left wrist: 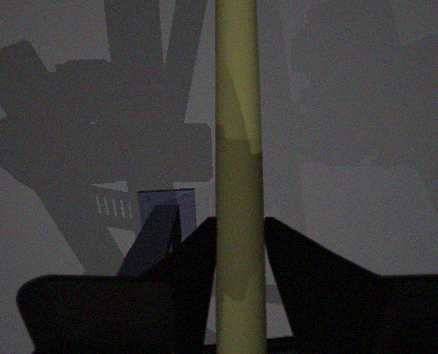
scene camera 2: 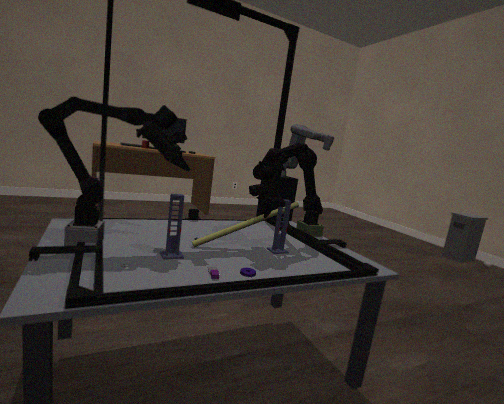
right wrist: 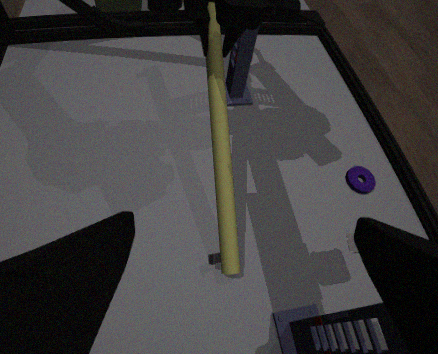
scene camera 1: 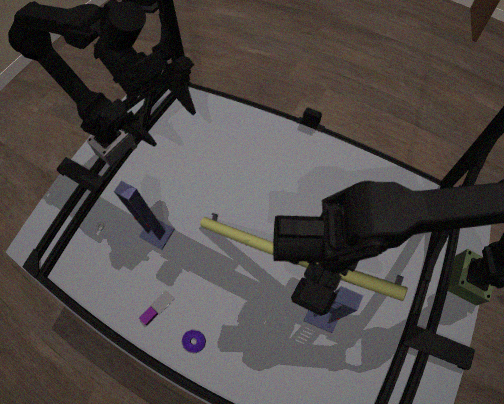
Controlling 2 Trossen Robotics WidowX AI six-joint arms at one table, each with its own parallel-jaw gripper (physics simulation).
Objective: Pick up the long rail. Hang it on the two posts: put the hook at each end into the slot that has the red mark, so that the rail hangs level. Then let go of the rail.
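Places are measured from the left arm's base along level axes (x ahead, y left, z up), in metres.
Where they show: left gripper, fingertip midpoint: [left wrist: 240, 225] [scene camera 2: 263, 216] [right wrist: 214, 55] [scene camera 1: 322, 266]; right gripper, fingertip midpoint: [scene camera 2: 188, 170] [right wrist: 246, 226] [scene camera 1: 175, 129]; left arm's base, link origin: [scene camera 2: 310, 223] [scene camera 1: 479, 274]; right arm's base, link origin: [scene camera 2: 85, 223] [scene camera 1: 107, 136].
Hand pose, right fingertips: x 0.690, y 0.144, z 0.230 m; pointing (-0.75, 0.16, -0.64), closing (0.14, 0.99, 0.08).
Observation:
Things, the pixels of their top centre, and the offset from my right fingertips.
- left-hand blue post, top centre: [right wrist: 421, 329] [scene camera 1: 124, 189] [scene camera 2: 177, 194] 0.054 m ahead, 0.119 m left, 0.072 m down
- right-hand post, top centre: [scene camera 1: 349, 298] 0.376 m back, 0.093 m left, 0.072 m down
- purple ring, top centre: [right wrist: 361, 178] [scene camera 1: 193, 341] [scene camera 2: 248, 270] 0.164 m back, 0.284 m left, 0.278 m down
- small magenta block, top centre: [scene camera 1: 154, 307] [scene camera 2: 214, 268] 0.053 m back, 0.269 m left, 0.271 m down
The long yellow rail [scene camera 1: 235, 235] [scene camera 2: 225, 232] [left wrist: 239, 100] [right wrist: 222, 150] is off the posts and tilted in scene camera 2, left end low, right end high. Dark hooks [scene camera 1: 214, 216] [scene camera 1: 399, 279] project near its ends. My left gripper [left wrist: 240, 225] [scene camera 2: 268, 214] is shut on the rail, right of its middle; in scene camera 1 the arm hides its fingertips. The left-hand blue post [scene camera 1: 137, 212] [scene camera 2: 174, 225] stands beyond the rail's low end. The right-hand post [scene camera 1: 347, 300] [scene camera 2: 281, 227] [right wrist: 245, 65] stands beside the rail's raised part. My right gripper [right wrist: 246, 226] [scene camera 1: 173, 128] is open, empty and away from the rail.
A purple ring [scene camera 1: 194, 341] [scene camera 2: 248, 272] [right wrist: 360, 179] and a small magenta block [scene camera 1: 148, 316] [scene camera 2: 214, 274] lie on the table near its front edge. A dark frame bar [scene camera 2: 220, 286] runs along that edge. A dark upright [scene camera 2: 106, 100] rises at the left.

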